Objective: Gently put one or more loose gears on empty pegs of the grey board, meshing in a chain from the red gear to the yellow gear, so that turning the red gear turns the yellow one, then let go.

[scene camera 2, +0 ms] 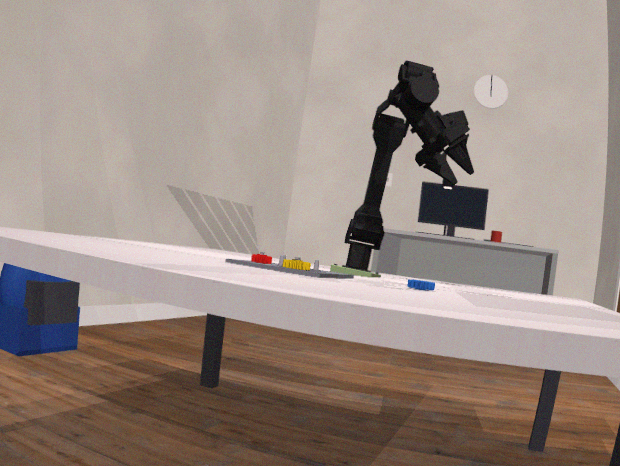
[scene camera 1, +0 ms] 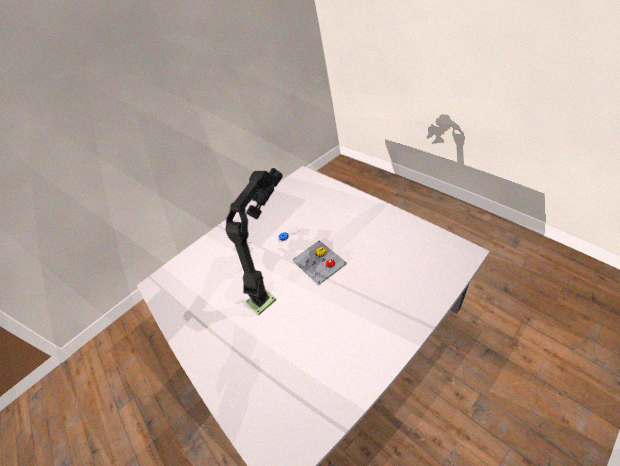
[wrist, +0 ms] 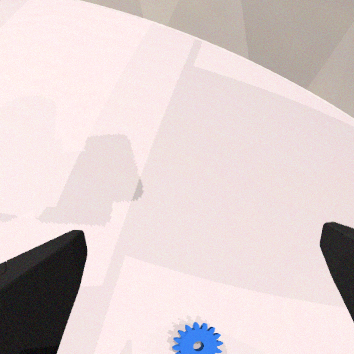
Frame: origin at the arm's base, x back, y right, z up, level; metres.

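Seen in the pictures: gripper, between the fingertips: [scene camera 2: 463,178] [scene camera 1: 255,208] [wrist: 207,240]; arm's base, origin of its link: [scene camera 2: 356,269] [scene camera 1: 260,299].
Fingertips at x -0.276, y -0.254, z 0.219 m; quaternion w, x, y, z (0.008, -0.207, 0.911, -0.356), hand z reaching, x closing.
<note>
Pixels of each thing's top centre, then the offset from my fingertips to it. Level surfaces: height alone.
- blue gear, centre of its top: [wrist: 198,345] [scene camera 2: 421,281] [scene camera 1: 283,235] dx -0.063, dy +0.057, dz -0.215 m
- grey board, centre of its top: [scene camera 2: 292,256] [scene camera 1: 318,257] dx -0.044, dy +0.326, dz -0.202 m
- yellow gear, centre of its top: [scene camera 2: 297,259] [scene camera 1: 320,250] dx -0.089, dy +0.301, dz -0.207 m
- red gear, centre of its top: [scene camera 2: 262,254] [scene camera 1: 330,261] dx -0.059, dy +0.386, dz -0.207 m
- white table, height of its surface: dz -0.232 m
A blue gear [scene camera 1: 283,236] [scene camera 2: 421,285] [wrist: 209,339] lies flat on the table, apart from the board; in the wrist view it is cut off by the bottom edge. The grey board [scene camera 1: 319,277] [scene camera 2: 320,274] lies flat on the table. A yellow gear [scene camera 1: 320,252] [scene camera 2: 296,265] and a red gear [scene camera 1: 330,263] [scene camera 2: 261,258] sit on it, with bare pegs beside them. My gripper [scene camera 2: 464,178] [wrist: 207,240] is open and empty, high above the table. In the wrist view the blue gear shows low down between the two fingers.
The arm stands on a green base plate [scene camera 1: 260,303] [scene camera 2: 354,271] on the white table [scene camera 1: 310,345] [scene camera 2: 150,265]. Behind the table stand a grey desk [scene camera 2: 471,265] with a monitor [scene camera 2: 453,205] and a red cup [scene camera 2: 496,236]. A blue object [scene camera 2: 50,340] shows beyond the table at the left.
</note>
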